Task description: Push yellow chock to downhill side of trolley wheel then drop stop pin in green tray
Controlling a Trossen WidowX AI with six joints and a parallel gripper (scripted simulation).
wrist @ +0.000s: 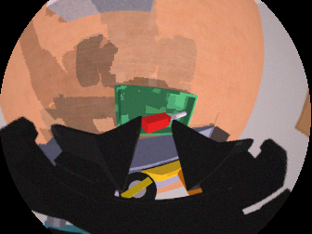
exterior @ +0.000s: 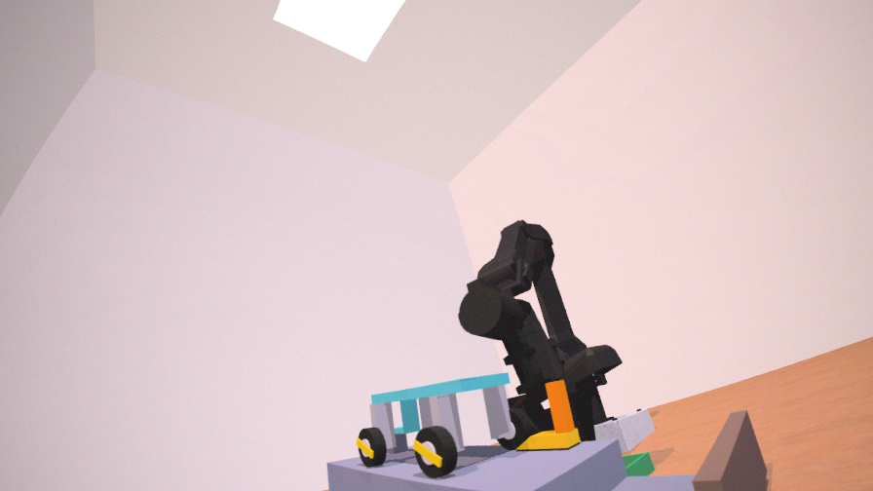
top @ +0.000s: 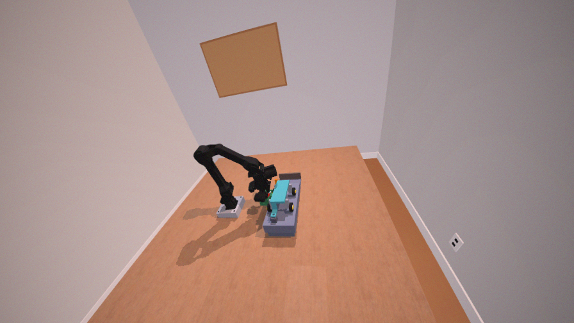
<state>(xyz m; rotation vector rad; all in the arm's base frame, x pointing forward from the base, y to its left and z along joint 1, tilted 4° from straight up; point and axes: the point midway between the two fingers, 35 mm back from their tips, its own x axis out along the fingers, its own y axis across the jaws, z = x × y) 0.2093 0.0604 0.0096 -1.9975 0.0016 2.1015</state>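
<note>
My gripper tip is 1 cm to the right of the green tray and 4 cm above it. From my gripper tip the other things lie so: yellow chock 7 cm ahead, 1 cm to the left, 5 cm above; then red-headed stop pin 2 cm to the left, 1 cm below; then grey ramp 11 cm ahead, 10 cm to the right, 1 cm above.
</note>
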